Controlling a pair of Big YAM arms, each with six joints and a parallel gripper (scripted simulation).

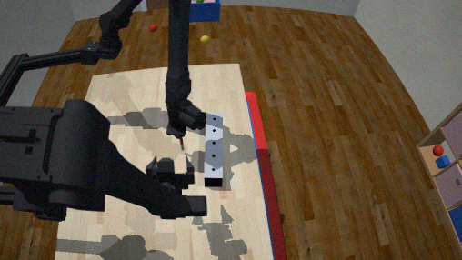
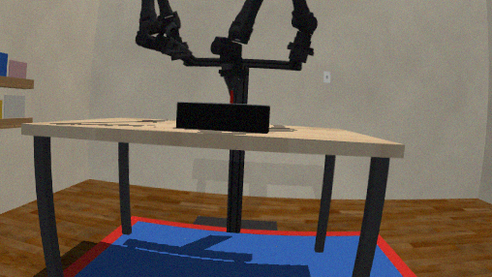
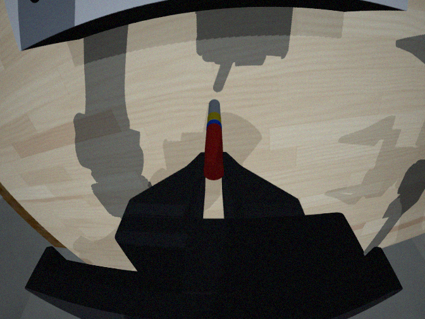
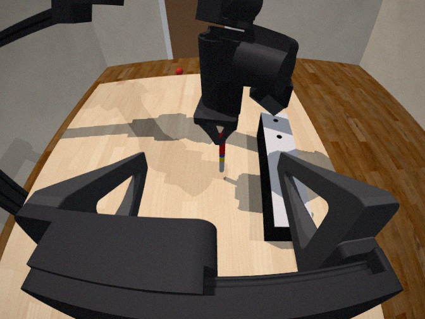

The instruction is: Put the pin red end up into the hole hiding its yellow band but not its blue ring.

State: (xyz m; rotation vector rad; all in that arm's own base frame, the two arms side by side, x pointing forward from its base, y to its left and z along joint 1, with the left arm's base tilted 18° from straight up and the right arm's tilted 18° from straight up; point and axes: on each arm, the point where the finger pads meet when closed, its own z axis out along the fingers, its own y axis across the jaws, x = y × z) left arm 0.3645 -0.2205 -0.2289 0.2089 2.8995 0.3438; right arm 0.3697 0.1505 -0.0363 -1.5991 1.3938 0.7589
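Note:
The block is 14 cm ahead of my left hand and 8 cm below it. Round my left hand: pin: 1 cm ahead, 4 cm below.

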